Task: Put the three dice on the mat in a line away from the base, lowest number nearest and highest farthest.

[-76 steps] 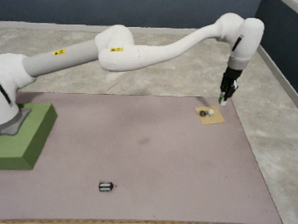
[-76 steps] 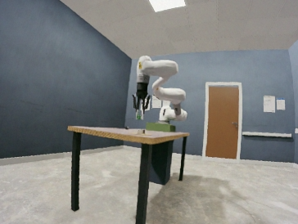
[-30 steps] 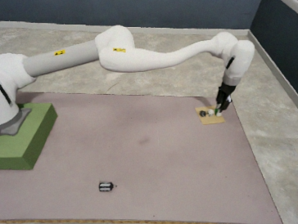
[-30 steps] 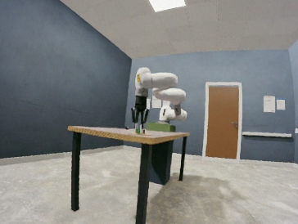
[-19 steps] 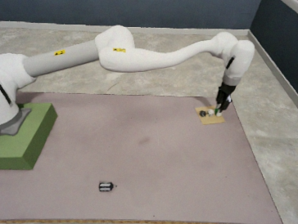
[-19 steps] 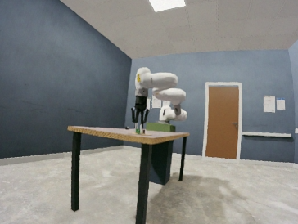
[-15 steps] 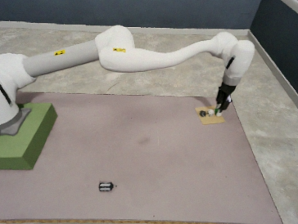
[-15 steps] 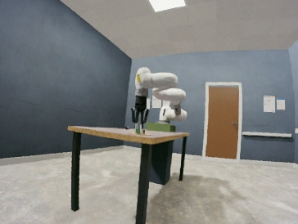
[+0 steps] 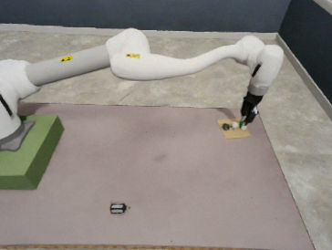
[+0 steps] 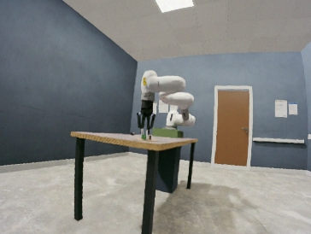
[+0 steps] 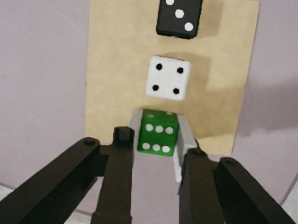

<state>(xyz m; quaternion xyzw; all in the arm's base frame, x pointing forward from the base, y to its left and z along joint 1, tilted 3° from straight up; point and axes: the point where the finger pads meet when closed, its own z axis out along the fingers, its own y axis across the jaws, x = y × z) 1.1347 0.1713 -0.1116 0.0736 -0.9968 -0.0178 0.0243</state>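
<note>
Right now my hand is 20 mm above the green die. From my hand the other things lie so: white die: 50 mm behind, 10 mm to the right, 20 mm below; then mat: 50 mm behind, 10 mm to the right, 40 mm below; then black die: 90 mm behind, 10 mm to the right, 20 mm below.
</note>
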